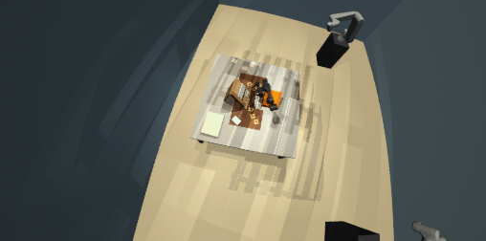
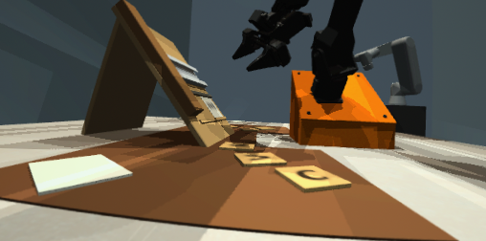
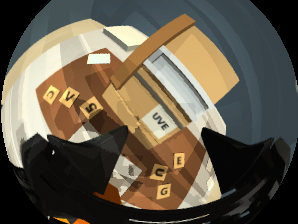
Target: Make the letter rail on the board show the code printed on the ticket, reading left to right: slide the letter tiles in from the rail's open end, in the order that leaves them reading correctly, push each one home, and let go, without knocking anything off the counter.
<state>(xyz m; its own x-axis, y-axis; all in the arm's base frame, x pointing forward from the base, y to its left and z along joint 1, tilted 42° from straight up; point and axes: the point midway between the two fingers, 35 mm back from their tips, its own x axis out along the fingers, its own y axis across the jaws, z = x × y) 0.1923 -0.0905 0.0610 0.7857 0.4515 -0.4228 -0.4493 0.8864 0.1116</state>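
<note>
My gripper tip is 3 cm past the u tile, 15 cm to the left of it and 19 cm above it. From my gripper tip the other things lie so: tan tile marked v 5 cm behind, 24 cm to the left, 19 cm below; brown mat 2 cm behind, 2 cm to the left, 19 cm below; e tile 5 cm ahead, 21 cm to the right, 19 cm below.
</note>
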